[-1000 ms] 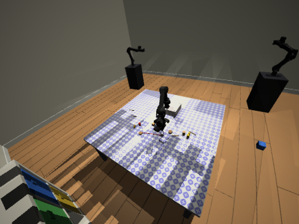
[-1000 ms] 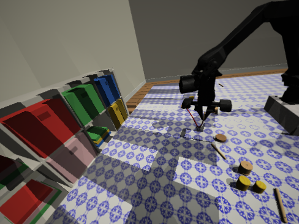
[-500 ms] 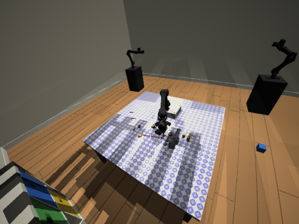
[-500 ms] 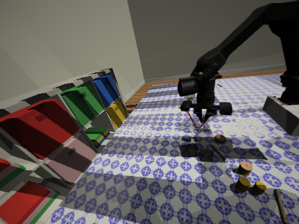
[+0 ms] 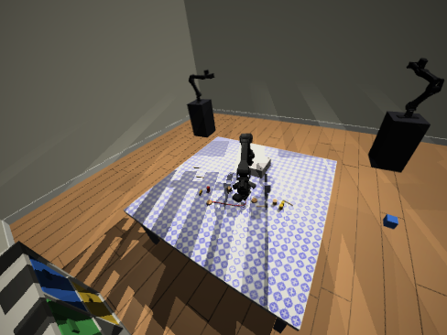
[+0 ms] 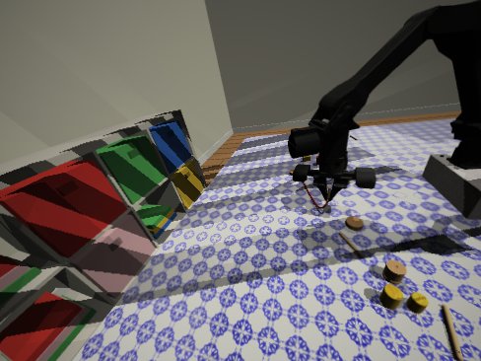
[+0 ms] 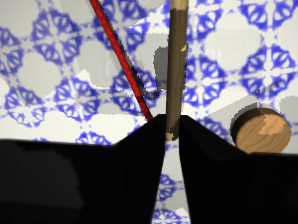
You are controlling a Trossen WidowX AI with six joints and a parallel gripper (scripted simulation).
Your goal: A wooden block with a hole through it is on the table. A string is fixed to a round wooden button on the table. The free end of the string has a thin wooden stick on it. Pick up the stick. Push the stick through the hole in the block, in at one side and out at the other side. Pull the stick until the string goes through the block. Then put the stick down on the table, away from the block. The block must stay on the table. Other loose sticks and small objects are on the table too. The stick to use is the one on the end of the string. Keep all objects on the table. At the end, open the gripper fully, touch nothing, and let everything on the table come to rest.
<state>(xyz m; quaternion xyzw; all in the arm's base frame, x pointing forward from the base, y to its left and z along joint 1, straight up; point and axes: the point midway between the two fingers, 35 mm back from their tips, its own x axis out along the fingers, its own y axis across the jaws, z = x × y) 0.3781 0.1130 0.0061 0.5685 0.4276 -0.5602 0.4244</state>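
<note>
Now: gripper tip 90 mm past the wooden block, 170 mm to the left of it and 40 mm above it. From my gripper tip the other things lie so: red cylinder (30 mm behind, 320 mm to the right, 30 mm below); round wooden button (80 mm ahead, 250 mm to the right, 40 mm below); yellow cube (20 mm ahead, 360 mm to the right, 40 mm below).
</note>
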